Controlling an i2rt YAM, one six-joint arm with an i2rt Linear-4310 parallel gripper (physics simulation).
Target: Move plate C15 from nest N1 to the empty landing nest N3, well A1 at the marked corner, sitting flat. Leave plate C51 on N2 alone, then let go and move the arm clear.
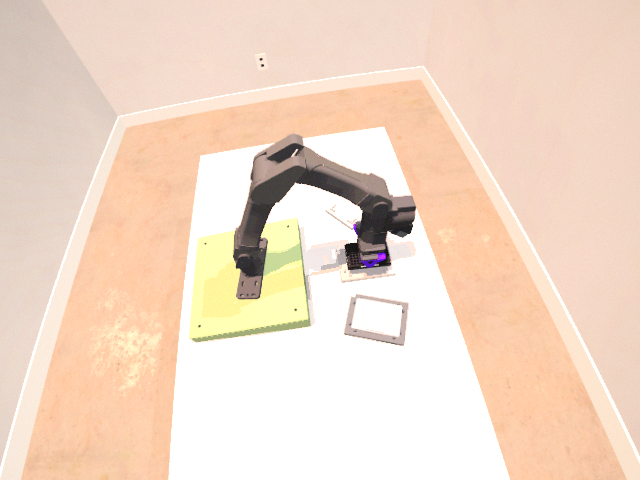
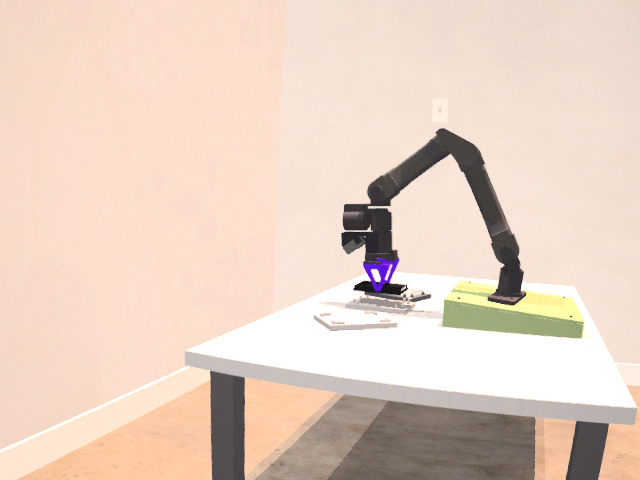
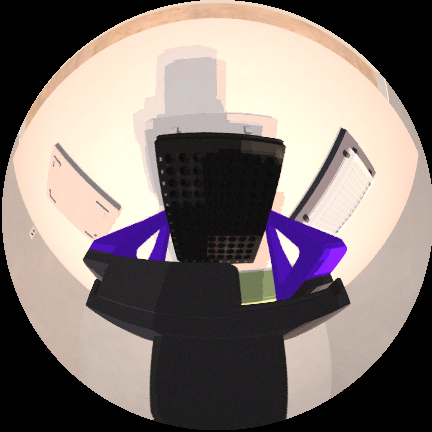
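The black well plate [image 1: 353, 255] [image 2: 395, 288] [image 3: 220, 185], which I take as C15, is between the purple fingers of my gripper [image 1: 368, 254] [image 2: 379, 285] [image 3: 217, 214]. My gripper is shut on its long sides and holds it about level, a little above the middle pale nest [image 1: 359, 276] [image 2: 360, 304] [image 3: 262, 126]. Another pale nest [image 1: 337, 213] [image 2: 356, 323] [image 3: 75, 187] holds no plate. A white plate [image 1: 377, 316] [image 3: 345, 195], likely C51, lies in the dark grey nest [image 1: 374, 337] [image 2: 424, 296] [image 3: 328, 172]. Nest labels and the A1 corner mark are not readable.
The arm stands on a thick yellow-green base block [image 1: 279, 310] [image 2: 506, 323] at one side of the white table [image 1: 320, 392] [image 2: 439, 372]. The empty pale nest and the dark nest lie on opposite sides of the middle nest. The table edge lies beyond the nests.
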